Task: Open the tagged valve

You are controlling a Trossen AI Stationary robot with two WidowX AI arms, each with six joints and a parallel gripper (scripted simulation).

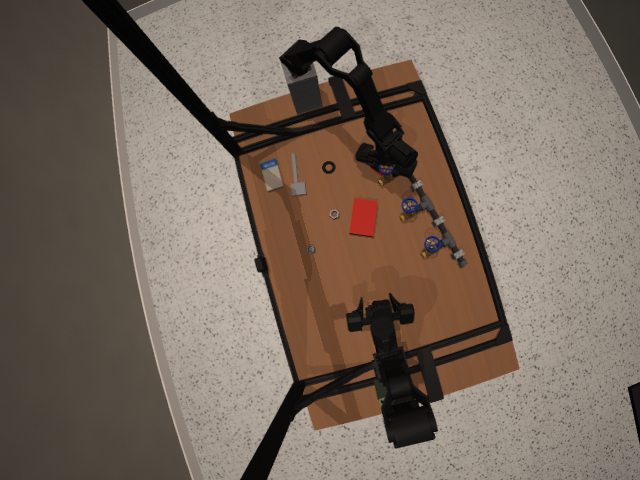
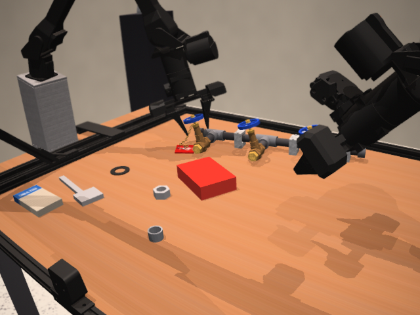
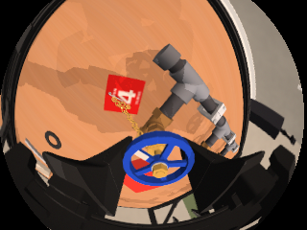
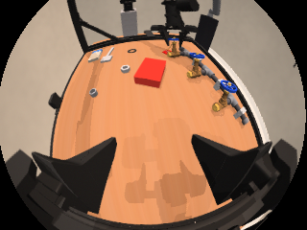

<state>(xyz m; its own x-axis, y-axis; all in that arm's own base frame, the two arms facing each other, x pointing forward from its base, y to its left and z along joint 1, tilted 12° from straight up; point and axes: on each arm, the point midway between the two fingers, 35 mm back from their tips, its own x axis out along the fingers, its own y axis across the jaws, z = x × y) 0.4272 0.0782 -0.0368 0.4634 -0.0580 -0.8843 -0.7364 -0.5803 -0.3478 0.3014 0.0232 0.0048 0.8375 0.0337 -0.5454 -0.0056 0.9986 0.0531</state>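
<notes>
My left gripper is now 1 cm past the red tag, 4 cm to the right of it and 9 cm above it. Also, from my left hand: box: 38 cm behind, 12 cm to the left, 8 cm below; red block: 11 cm behind, 12 cm to the right, 8 cm below; grey t-shaped piece: 30 cm behind, 8 cm to the left, 9 cm below.
</notes>
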